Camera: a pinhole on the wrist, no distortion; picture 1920 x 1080 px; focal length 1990.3 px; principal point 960.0 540.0 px. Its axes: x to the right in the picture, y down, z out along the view. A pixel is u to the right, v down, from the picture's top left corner.
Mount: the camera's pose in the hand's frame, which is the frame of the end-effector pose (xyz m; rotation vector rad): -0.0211 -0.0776 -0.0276 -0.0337 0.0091 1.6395
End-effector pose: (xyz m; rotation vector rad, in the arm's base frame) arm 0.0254 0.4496 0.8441 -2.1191 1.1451 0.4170
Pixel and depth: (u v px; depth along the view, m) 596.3 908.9 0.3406
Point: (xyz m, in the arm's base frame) 0.1015 0.7715 0.7238
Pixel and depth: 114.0 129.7 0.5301
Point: 0.3308 0.8543 0.5427
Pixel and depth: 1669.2 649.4 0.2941
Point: -0.0196 0.6505 0.6695
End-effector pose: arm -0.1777 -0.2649 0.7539 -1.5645 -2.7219 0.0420
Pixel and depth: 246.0 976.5 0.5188
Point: -0.3418 -0.5180 0.2674
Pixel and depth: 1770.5 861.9 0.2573
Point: -0.1172 -0.3184 0.5280
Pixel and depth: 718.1 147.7 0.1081
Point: -0.2532 -0.3108 0.6749
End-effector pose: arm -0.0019 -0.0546 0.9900 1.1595 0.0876 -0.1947
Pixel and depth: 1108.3 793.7 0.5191
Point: -0.1196 -0.5039 1.1748
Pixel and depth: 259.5 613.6 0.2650
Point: -0.0702 -0.3345 0.9424
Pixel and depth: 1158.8 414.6 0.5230
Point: -0.0198 -0.5111 1.1786
